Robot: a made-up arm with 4 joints.
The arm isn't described. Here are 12 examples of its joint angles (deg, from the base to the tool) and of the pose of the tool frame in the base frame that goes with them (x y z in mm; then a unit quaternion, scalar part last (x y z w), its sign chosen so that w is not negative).
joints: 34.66 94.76 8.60 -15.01
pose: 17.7 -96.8 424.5 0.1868 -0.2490 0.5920 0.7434
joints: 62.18 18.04 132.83 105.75
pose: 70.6 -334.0 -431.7 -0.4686 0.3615 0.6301 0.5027
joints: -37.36 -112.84 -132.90 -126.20
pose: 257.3 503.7 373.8 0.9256 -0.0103 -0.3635 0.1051
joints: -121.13 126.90 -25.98 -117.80
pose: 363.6 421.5 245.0 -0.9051 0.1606 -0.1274 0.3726
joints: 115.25 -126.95 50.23 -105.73
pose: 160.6 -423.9 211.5 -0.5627 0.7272 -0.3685 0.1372
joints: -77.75 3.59 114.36 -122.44
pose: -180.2 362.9 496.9 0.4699 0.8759 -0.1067 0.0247
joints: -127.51 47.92 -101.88 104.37
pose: 59.4 1000.1 -196.9 0.1672 0.3863 0.5999 0.6804
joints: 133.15 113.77 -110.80 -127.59
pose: 290.9 -62.7 -446.2 0.3503 0.3441 0.6224 0.6095
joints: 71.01 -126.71 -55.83 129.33
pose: 609.3 -731.1 464.5 0.2783 -0.3120 -0.1978 0.8866
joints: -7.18 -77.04 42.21 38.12
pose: 383.2 -102.6 167.4 -0.2477 0.2839 -0.3292 0.8658
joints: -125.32 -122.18 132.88 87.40
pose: -250.9 -201.1 -148.1 -0.2314 0.3009 -0.8421 0.3830
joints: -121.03 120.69 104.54 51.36
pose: 389.4 -152.1 110.1 0.3571 -0.3100 -0.6921 0.5454
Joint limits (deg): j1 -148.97..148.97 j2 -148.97..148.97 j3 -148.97..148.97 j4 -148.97..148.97
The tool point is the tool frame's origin. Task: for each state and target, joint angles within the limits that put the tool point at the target. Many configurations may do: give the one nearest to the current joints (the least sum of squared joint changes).
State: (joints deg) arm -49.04 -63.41 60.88 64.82
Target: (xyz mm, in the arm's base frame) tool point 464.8 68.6 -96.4
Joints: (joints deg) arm -81.85 -66.97 27.60 91.03
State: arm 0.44 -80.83 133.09 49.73
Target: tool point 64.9 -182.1 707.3
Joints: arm -42.56 -30.64 146.18 9.38
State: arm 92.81 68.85 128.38 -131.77
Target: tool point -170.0 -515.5 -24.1
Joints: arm 68.09 17.52 125.26 -133.93
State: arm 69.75 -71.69 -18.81 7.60
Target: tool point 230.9 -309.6 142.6
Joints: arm 55.72 -71.67 22.19 -21.97
